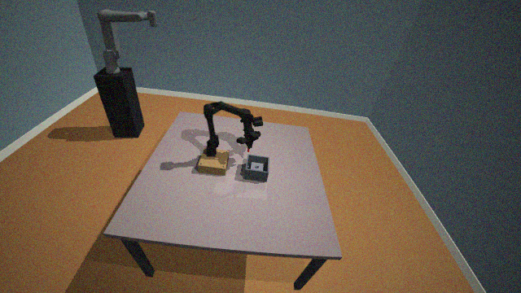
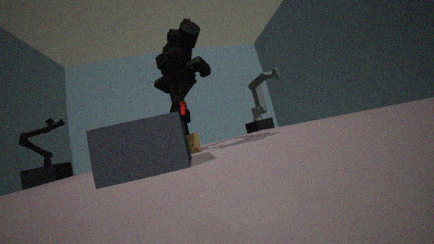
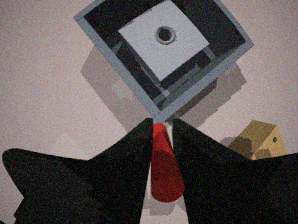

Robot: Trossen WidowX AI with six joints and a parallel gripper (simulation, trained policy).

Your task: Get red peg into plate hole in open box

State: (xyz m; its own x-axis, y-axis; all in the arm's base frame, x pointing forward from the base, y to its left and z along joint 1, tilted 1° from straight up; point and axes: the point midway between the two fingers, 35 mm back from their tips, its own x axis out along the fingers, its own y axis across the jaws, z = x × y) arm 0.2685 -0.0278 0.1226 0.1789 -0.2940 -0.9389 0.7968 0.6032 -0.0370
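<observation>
Right now the dark box is 50 mm ahead of my gripper tip, 90 mm to the right of it and 130 mm below it. Also, from my gripper tip: red peg: 10 mm behind, 10 mm to the left.
</observation>
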